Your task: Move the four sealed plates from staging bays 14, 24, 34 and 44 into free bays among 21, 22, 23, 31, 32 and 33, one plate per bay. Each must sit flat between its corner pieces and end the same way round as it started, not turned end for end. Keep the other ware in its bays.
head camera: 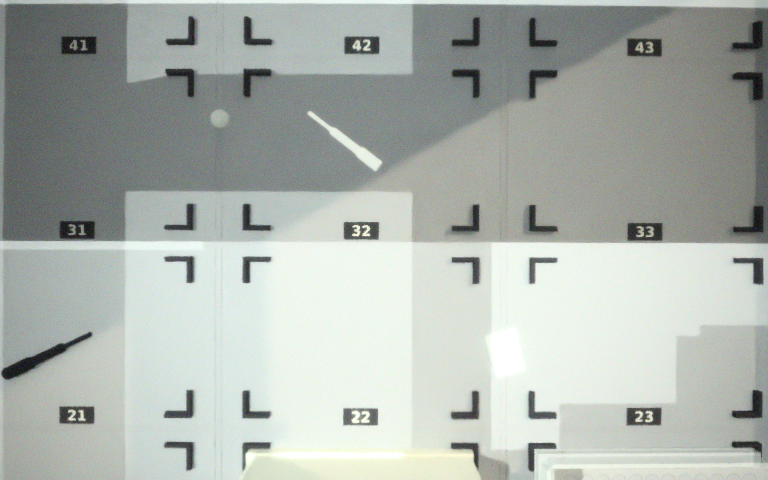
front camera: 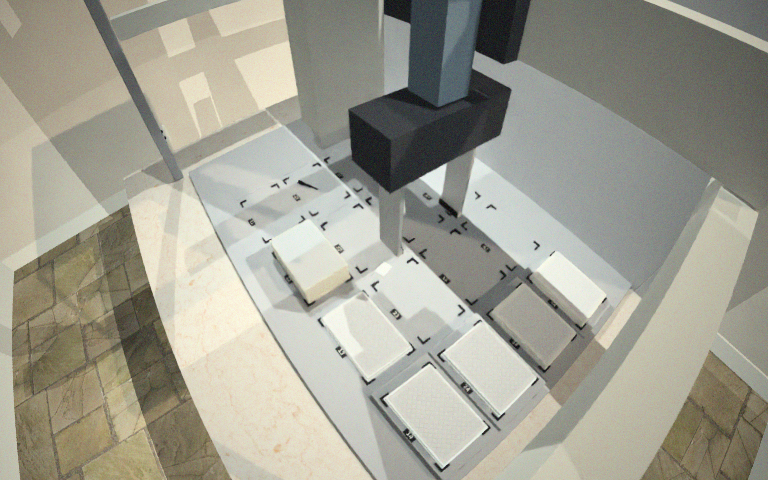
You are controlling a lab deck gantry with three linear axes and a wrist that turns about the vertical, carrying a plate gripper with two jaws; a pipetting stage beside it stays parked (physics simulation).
Labels:
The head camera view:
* white card: 505, 352
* white slender tool: 363, 154
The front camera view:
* my gripper: 422, 226
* cream block: 315, 267

